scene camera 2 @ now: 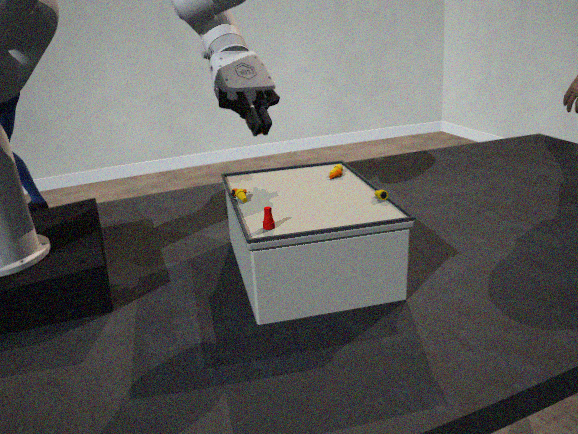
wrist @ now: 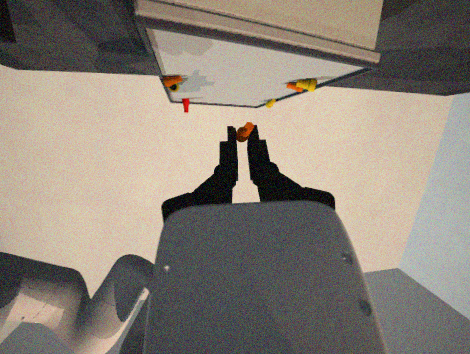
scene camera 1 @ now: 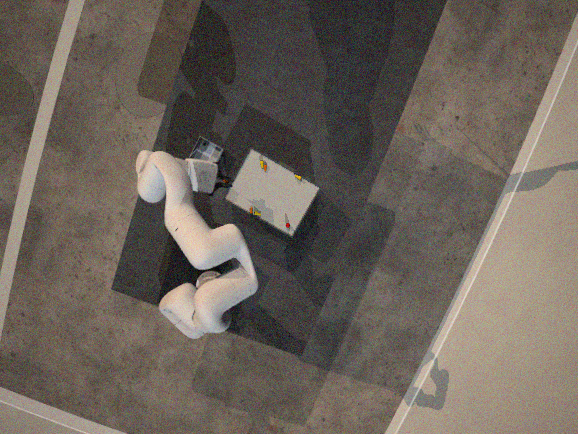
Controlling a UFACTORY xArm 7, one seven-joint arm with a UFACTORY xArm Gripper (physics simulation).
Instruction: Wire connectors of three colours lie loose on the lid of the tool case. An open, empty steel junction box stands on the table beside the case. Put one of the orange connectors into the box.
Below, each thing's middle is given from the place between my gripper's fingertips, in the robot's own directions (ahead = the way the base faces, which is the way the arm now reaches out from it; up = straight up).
My gripper is now 140 mm to the left of the tool case (scene camera 2: 336, 246), 130 mm above it and 20 mm short of it.
